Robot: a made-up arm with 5 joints. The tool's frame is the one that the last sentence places. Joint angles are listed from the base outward.
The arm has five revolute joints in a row. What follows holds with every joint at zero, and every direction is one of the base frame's.
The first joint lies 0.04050 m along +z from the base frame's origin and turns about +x.
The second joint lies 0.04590 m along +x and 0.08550 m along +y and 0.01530 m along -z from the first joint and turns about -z.
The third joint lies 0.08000 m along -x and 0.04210 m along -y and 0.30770 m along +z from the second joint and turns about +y.
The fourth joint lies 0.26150 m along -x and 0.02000 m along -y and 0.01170 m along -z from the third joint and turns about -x.
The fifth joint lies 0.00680 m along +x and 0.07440 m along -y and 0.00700 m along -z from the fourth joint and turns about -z.
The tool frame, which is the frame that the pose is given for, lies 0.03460 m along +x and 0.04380 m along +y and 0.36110 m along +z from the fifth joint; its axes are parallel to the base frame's.
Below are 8 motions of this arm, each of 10 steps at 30 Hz.
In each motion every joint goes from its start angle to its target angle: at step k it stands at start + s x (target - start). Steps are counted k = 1, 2, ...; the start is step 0. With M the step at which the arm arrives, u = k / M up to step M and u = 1 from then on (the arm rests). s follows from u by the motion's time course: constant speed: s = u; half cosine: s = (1 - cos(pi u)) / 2; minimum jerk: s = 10 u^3 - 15 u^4 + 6 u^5.
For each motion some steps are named. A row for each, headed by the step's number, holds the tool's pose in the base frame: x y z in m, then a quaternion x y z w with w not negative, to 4 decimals.
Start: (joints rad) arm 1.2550 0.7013 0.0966 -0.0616 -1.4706
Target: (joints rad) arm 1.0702 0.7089 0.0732 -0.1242 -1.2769
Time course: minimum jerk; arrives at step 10
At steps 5, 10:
5: -0.2960 -0.5166 0.4929 0.5682 -0.1943 0.2620 0.7555
10: -0.3006 -0.4703 0.5322 0.5440 -0.1689 0.2222 0.7913

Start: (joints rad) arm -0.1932 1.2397 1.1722 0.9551 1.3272
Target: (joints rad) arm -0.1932 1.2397 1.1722 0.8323 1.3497
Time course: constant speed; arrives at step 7
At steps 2, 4, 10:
2: 0.2299 0.1560 0.6105 -0.4338 0.4130 -0.6908 0.4050
4: 0.2222 0.1465 0.6156 -0.4216 0.4157 -0.7011 0.3975
10: 0.2100 0.1328 0.6229 -0.4032 0.4195 -0.7160 0.3858

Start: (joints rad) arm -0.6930 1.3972 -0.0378 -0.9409 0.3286
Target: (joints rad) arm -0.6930 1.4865 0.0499 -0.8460 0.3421
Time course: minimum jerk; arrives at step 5
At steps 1, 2, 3, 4, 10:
1: -0.3712 0.5264 0.1863 0.1591 -0.4577 -0.5524 0.6783
2: -0.3611 0.5393 0.1915 0.1562 -0.4530 -0.5704 0.6671
3: -0.3463 0.5563 0.1995 0.1526 -0.4455 -0.5952 0.6512
4: -0.3355 0.5675 0.2055 0.1503 -0.4397 -0.6123 0.6396
10: -0.3331 0.5699 0.2069 0.1499 -0.4384 -0.6161 0.6370

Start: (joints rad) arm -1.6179 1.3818 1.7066 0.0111 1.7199
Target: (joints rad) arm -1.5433 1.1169 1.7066 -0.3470 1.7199
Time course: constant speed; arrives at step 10
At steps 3, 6, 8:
3: -0.0841 0.4680 0.2655 0.0894 -0.0479 0.9910 0.0874
6: -0.0978 0.4653 0.2807 0.0764 -0.0586 0.9910 0.0926
8: -0.1066 0.4635 0.2908 0.0678 -0.0654 0.9909 0.0962

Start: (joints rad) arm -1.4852 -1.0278 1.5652 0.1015 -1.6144
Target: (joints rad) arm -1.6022 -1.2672 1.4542 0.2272 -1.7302
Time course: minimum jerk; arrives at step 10
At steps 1, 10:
1: 0.2390 0.6159 -0.1844 0.0299 0.9746 0.0492 0.2162
10: 0.1406 0.6243 -0.2722 0.0637 0.9964 0.0434 0.0345

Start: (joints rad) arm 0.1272 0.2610 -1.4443 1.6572 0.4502
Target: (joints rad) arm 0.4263 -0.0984 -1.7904 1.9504 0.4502
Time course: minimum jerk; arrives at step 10
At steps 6, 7, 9, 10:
6: 0.0563 0.3253 0.2541 -0.3784 -0.4323 -0.7542 0.3179
7: 0.0663 0.3109 0.2752 -0.3513 -0.4189 -0.7767 0.3129
9: 0.0758 0.2955 0.2980 -0.3236 -0.4024 -0.7992 0.3077
10: 0.0763 0.2946 0.2993 -0.3220 -0.4014 -0.8004 0.3074

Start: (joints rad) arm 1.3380 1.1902 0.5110 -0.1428 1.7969
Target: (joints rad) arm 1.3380 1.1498 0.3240 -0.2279 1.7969
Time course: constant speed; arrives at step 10
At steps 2, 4, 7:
2: -0.2207 -0.6314 0.3103 0.0397 0.7932 -0.6060 0.0451
4: -0.2322 -0.6244 0.3189 0.0522 0.7836 -0.6177 0.0401
7: -0.2494 -0.6127 0.3309 0.0714 0.7688 -0.6346 0.0330

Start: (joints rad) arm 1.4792 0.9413 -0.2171 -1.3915 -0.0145
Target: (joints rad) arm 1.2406 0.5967 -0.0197 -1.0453 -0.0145
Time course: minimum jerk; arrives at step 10
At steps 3, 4, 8, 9, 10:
3: -0.4670 -0.2826 0.1376 0.8771 -0.0672 -0.4287 0.2059
4: -0.4643 -0.3076 0.1295 0.8809 -0.0523 -0.4047 0.2397
8: -0.4263 -0.4148 0.1199 0.8716 0.0076 -0.3007 0.3871
9: -0.4215 -0.4232 0.1211 0.8690 0.0122 -0.2920 0.3992
10: -0.4206 -0.4247 0.1213 0.8685 0.0130 -0.2905 0.4013

